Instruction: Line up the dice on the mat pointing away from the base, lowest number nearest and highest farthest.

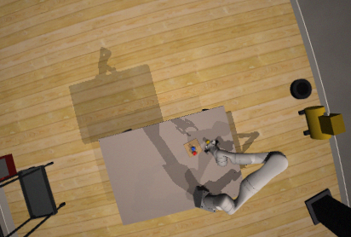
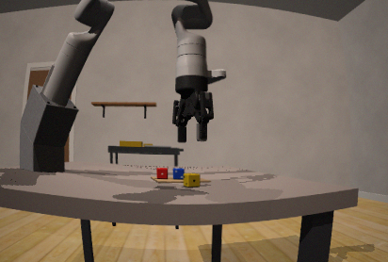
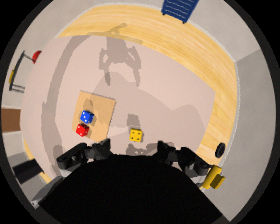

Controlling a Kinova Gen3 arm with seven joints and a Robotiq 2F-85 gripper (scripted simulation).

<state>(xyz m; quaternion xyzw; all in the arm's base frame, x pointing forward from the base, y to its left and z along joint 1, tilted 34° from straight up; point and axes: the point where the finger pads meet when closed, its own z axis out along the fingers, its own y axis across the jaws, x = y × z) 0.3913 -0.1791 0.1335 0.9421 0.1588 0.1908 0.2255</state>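
Right now my hand is 9 cm above the yellow die. Also, from my hand: red die: 16 cm to the left, 9 cm below, 4 cm behind; then tan mat: 15 cm to the left, 11 cm below, 1 cm ahead; then blue die: 15 cm to the left, 9 cm below, 1 cm ahead.
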